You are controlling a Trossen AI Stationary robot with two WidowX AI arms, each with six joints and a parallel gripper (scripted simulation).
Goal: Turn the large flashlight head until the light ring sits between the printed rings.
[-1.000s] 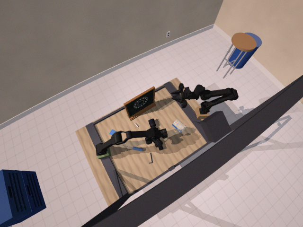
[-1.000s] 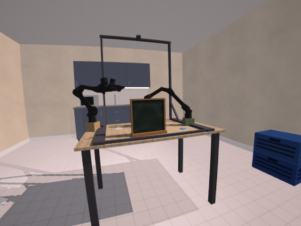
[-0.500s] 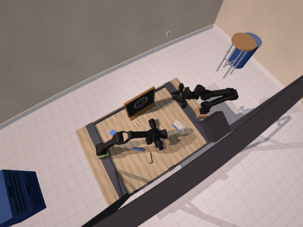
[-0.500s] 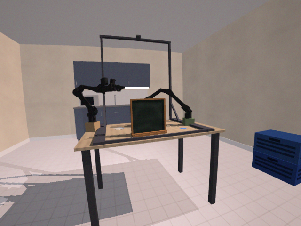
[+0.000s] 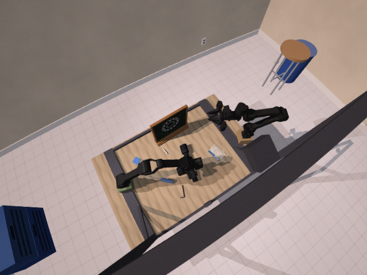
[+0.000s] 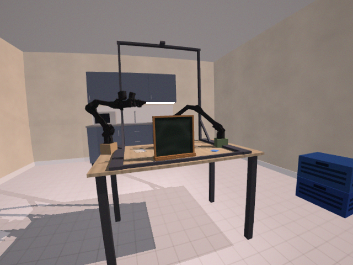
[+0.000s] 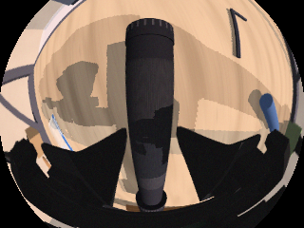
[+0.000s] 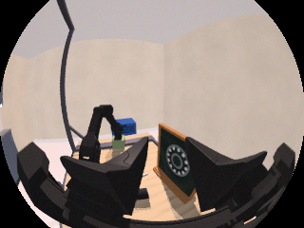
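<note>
My right gripper is now 38 cm above the flashlight head and 19 cm to the right of it. Round my right hand: clear packet: 41 cm below, 13 cm behind, 5 cm to the right; then blue piece: 57 cm to the left, 40 cm below, 5 cm ahead; then black hex key: 40 cm below, 33 cm to the left, 32 cm behind.
</note>
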